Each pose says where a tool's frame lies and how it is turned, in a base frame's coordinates. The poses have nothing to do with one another.
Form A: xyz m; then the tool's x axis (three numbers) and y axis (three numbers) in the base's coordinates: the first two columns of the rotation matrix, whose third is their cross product.
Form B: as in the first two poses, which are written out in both.
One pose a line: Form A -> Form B
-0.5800 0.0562 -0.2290 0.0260 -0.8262 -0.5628 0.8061 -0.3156 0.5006 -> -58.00 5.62 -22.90 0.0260 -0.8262 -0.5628 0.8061 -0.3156 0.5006
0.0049 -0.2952 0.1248 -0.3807 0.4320 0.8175 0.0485 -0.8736 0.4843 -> 0.49 -29.52 12.48 -0.3807 0.4320 0.8175 0.0485 -0.8736 0.4843
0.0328 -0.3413 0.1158 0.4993 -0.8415 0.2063 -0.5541 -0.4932 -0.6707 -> 3.28 -34.13 11.58 0.4993 -0.8415 0.2063 -0.5541 -0.4932 -0.6707
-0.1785 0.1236 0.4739 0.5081 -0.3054 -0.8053 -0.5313 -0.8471 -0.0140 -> -17.85 12.36 47.39 0.5081 -0.3054 -0.8053 -0.5313 -0.8471 -0.0140
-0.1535 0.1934 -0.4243 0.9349 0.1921 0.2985 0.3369 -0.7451 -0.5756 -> -15.35 19.34 -42.43 0.9349 0.1921 0.2985 0.3369 -0.7451 -0.5756
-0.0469 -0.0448 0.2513 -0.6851 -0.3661 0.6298 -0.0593 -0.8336 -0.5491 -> -4.69 -4.48 25.13 -0.6851 -0.3661 0.6298 -0.0593 -0.8336 -0.5491
